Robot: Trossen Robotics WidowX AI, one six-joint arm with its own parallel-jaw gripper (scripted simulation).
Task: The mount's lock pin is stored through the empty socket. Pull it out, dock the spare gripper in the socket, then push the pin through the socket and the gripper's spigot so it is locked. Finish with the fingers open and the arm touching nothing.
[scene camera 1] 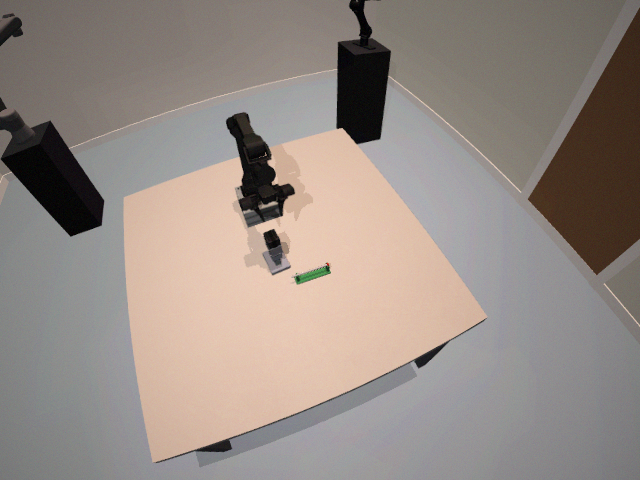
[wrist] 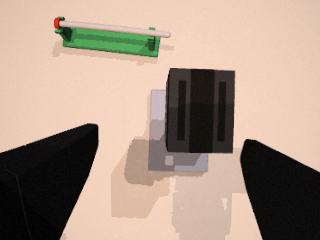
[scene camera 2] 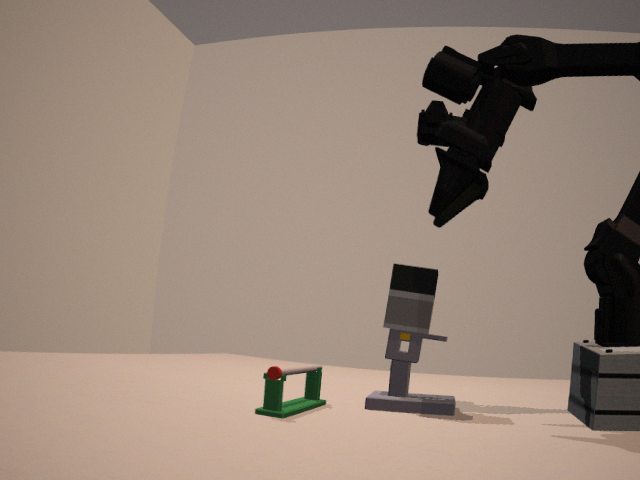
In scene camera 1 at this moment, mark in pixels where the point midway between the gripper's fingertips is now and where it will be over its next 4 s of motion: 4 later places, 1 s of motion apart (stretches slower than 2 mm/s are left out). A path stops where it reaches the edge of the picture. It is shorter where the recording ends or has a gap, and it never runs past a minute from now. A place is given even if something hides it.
My gripper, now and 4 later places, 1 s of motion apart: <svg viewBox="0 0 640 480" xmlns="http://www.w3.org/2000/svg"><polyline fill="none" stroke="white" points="272,219 300,216 308,256 310,271 310,275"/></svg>
